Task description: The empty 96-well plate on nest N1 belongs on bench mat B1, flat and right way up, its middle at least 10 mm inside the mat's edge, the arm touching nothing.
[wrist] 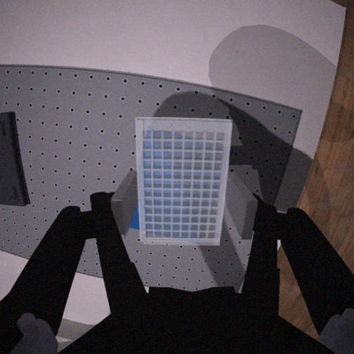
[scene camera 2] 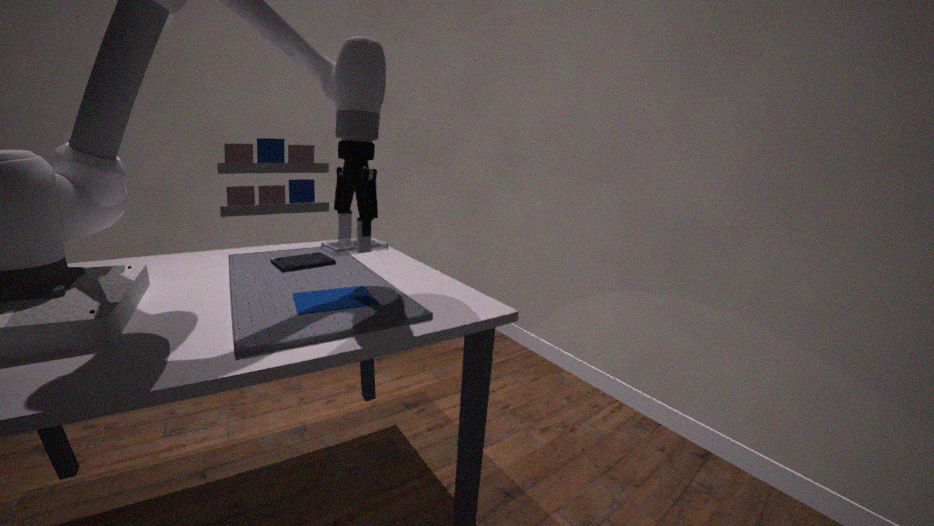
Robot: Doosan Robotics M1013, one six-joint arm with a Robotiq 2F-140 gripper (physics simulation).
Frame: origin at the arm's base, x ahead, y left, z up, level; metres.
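Seen in the pictures: gripper, between the fingertips: (scene camera 2: 353,248); arm's base, origin of its link: (scene camera 2: 25,287).
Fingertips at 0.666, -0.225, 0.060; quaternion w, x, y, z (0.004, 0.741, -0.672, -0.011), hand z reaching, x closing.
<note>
Pixels of each thing's top centre, then the offset from my fingertips to it, as dx, dy, dz. "*": a spot on its surface instead. Level surfaces: height alone.
- clear 96-well plate, a spot on its surface: (scene camera 2: 378,246) * +0.042, -0.038, +0.007
- blue bench mat B1, height of its surface: dz -0.109
- Black nest N1, centre of its top: (scene camera 2: 302,258) -0.035, +0.330, -0.097
- grey perforated board, height of its surface: dz -0.111
- white table, height of its surface: dz -0.124
The clear 96-well plate (scene camera 2: 378,246) (wrist: 183,175) is held level, its grid of wells facing the wrist camera. My gripper (scene camera 2: 354,243) (wrist: 181,185) is shut on the plate, one grey finger pad at each long side. The plate hangs in the air above the perforated board. The blue bench mat B1 (scene camera 2: 326,301) (wrist: 134,219) lies flat on the board. In the wrist view its blue shows through the wells and past the plate's lower left side; most of its outline is hidden. Black nest N1 (scene camera 2: 303,262) (wrist: 12,160) stands empty, apart from the plate.
The grey perforated board (scene camera 2: 261,320) (wrist: 75,130) lies on the white table (scene camera 2: 450,294) (wrist: 150,30). The arm's shadow falls across part of the mat and the board's corner. Wall shelves (scene camera 2: 273,167) (scene camera 2: 274,209) with red and blue boxes show behind the arm.
</note>
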